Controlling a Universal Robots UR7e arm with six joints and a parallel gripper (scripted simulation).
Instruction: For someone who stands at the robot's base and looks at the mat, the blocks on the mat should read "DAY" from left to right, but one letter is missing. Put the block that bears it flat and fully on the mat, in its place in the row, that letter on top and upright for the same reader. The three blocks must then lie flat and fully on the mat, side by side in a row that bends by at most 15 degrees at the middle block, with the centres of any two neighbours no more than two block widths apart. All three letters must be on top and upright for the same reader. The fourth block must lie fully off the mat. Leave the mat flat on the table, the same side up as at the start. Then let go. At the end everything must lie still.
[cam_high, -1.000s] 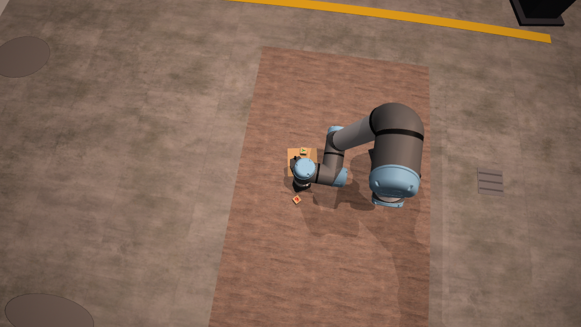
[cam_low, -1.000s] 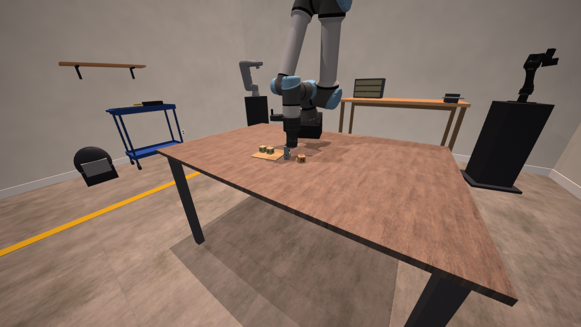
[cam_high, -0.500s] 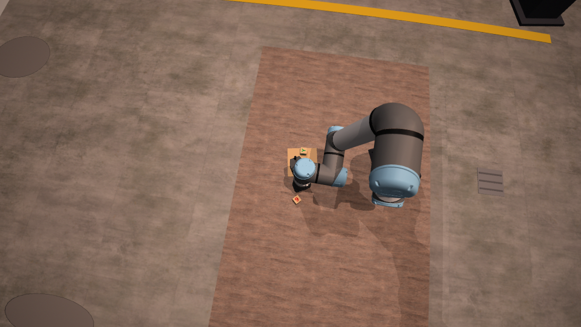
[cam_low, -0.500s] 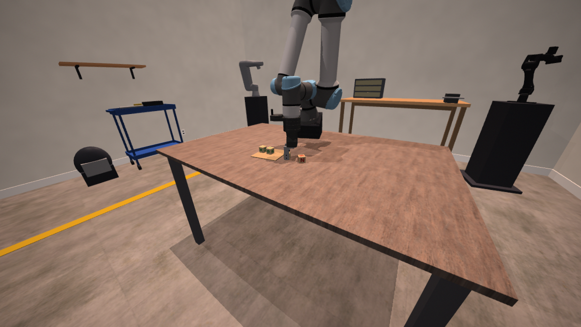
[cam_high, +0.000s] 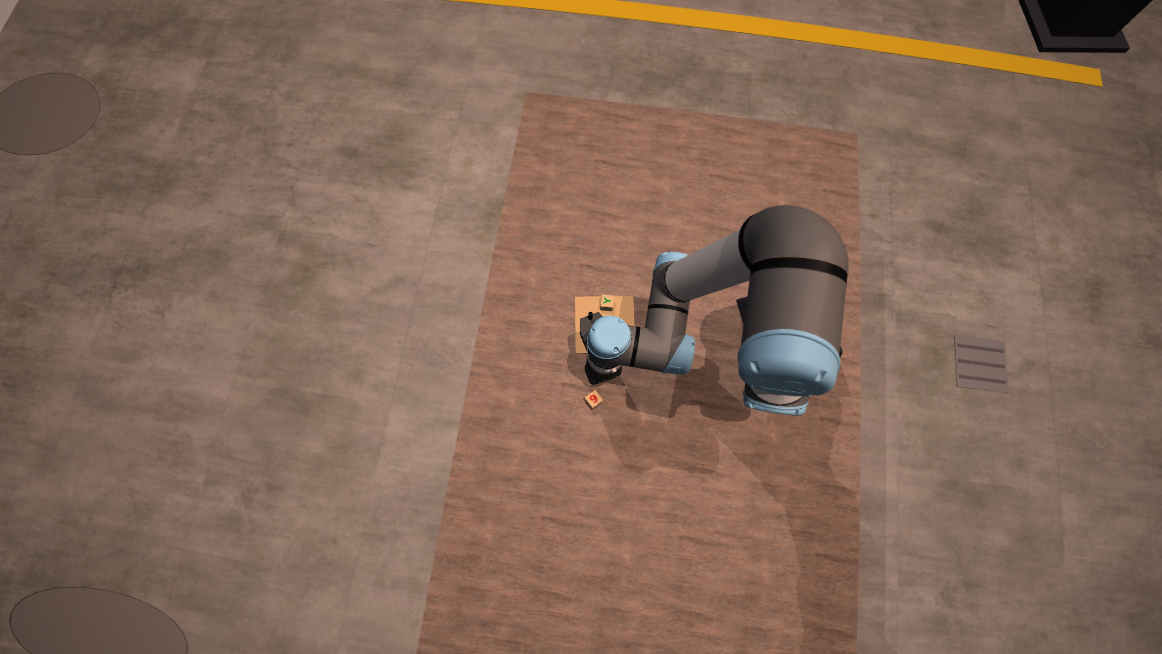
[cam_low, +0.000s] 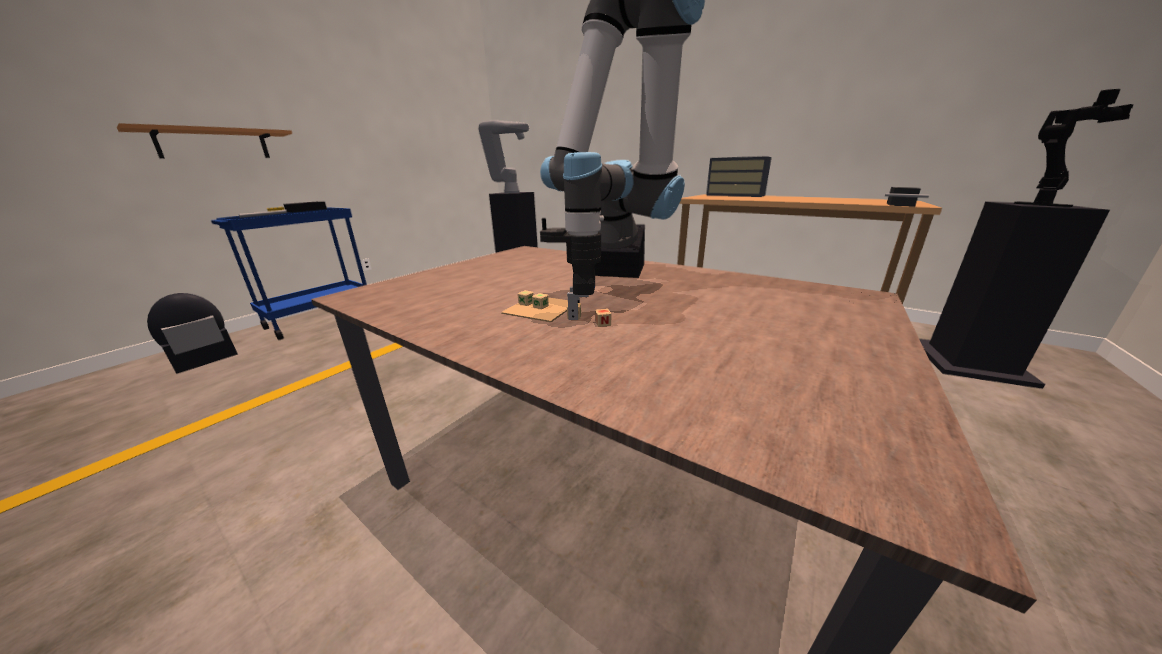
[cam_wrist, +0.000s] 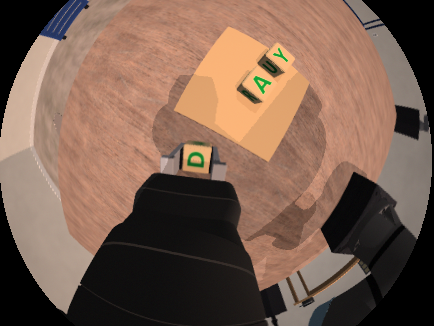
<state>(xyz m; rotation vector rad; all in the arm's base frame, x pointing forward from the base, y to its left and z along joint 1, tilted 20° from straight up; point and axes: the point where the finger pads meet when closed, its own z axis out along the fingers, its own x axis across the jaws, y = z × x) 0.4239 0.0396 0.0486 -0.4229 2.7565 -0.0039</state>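
The mat is 10 cm to the right of my hand, 2 cm below it and 2 cm behind it. From my hand the other things lie so: D block (right at my hand).
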